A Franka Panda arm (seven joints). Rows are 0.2 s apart.
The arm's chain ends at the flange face. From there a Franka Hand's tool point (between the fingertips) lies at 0.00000 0.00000 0.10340 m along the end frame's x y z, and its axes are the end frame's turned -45 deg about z.
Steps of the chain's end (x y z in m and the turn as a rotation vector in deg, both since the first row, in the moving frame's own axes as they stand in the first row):
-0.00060, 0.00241, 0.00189, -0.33, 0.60, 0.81
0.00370, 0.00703, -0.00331, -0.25, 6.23, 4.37
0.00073, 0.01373, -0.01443, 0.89, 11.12, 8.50
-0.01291, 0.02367, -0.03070, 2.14, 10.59, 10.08
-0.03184, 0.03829, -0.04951, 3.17, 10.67, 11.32
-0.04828, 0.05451, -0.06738, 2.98, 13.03, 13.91
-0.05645, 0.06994, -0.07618, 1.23, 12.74, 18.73
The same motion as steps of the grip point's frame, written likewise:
-0.00179, 0.00247, 0.00188, -0.66, 0.19, 0.81
0.00494, 0.01612, -0.00392, -4.58, 4.23, 4.37
0.00502, 0.02428, -0.01638, -7.23, 8.49, 8.50
-0.01074, 0.01969, -0.03253, -5.98, 9.00, 10.08
-0.03309, 0.01574, -0.05145, -5.30, 9.79, 11.32
-0.05418, 0.01945, -0.07017, -7.11, 11.32, 13.91
-0.07438, 0.02672, -0.07873, -8.14, 9.88, 18.73

